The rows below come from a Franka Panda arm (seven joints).
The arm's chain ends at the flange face. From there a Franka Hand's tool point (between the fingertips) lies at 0.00 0.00 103.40 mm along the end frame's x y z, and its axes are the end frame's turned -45 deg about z.
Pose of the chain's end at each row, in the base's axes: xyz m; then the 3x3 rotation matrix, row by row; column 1 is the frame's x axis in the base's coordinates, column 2 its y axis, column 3 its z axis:
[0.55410, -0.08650, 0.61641], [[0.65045, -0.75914, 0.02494], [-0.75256, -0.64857, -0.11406], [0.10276, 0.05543, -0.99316]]
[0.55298, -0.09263, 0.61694], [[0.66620, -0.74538, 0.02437], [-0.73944, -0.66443, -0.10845], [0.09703, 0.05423, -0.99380]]
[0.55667, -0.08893, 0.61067], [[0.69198, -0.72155, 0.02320], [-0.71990, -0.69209, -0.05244], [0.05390, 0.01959, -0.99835]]
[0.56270, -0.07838, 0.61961], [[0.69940, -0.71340, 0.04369], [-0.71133, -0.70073, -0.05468], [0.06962, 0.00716, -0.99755]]
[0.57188, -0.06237, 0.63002], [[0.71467, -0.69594, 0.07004], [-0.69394, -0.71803, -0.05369], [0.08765, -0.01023, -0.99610]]
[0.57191, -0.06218, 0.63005], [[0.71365, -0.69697, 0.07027], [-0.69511, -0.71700, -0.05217], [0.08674, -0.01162, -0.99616]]
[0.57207, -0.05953, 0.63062], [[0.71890, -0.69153, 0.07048], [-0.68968, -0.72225, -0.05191], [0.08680, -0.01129, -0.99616]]
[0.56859, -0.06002, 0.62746], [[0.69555, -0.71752, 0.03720], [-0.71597, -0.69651, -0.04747], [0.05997, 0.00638, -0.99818]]
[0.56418, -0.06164, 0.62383], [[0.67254, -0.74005, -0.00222], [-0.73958, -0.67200, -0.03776], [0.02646, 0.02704, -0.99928]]
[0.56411, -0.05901, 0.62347], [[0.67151, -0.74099, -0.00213], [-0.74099, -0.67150, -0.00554], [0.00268, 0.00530, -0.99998]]
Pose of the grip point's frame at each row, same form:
[0.55668, -0.09829, 0.51372], [[0.99673, -0.07686, 0.02494], [-0.07353, -0.99075, -0.11406], [0.03347, 0.11186, -0.99316]]
[0.55550, -0.10384, 0.51418], [[0.99814, -0.05599, 0.02437], [-0.05304, -0.99269, -0.10845], [0.03026, 0.10696, -0.99380]]
[0.55907, -0.09435, 0.50744], [[0.99952, -0.02091, 0.02320], [-0.01966, -0.99843, -0.05244], [0.02426, 0.05197, -0.99835]]
[0.56722, -0.08403, 0.51646], [[0.99900, -0.00990, 0.04369], [-0.00750, -0.99848, -0.05468], [0.04417, 0.05429, -0.99755]]
[0.57912, -0.06792, 0.52702], [[0.99745, 0.01324, 0.07004], [0.01703, -0.99841, -0.05369], [0.06921, 0.05474, -0.99610]]
[0.57918, -0.06757, 0.52705], [[0.99746, 0.01179, 0.07027], [0.01548, -0.99851, -0.05217], [0.06955, 0.05312, -0.99616]]
[0.57936, -0.06490, 0.52762], [[0.99732, 0.01935, 0.07048], [0.02303, -0.99839, -0.05191], [0.06936, 0.05339, -0.99616]]
[0.57244, -0.06493, 0.52425], [[0.99919, -0.01554, 0.03720], [-0.01376, -0.99877, -0.04747], [0.03789, 0.04692, -0.99818]]
[0.56395, -0.06554, 0.52050], [[0.99885, -0.04774, -0.00222], [-0.04779, -0.99814, -0.03776], [-0.00041, 0.03783, -0.99928]]
[0.56389, -0.05958, 0.52007], [[0.99879, -0.04913, -0.00213], [-0.04914, -0.99878, -0.00554], [-0.00185, 0.00564, -0.99998]]

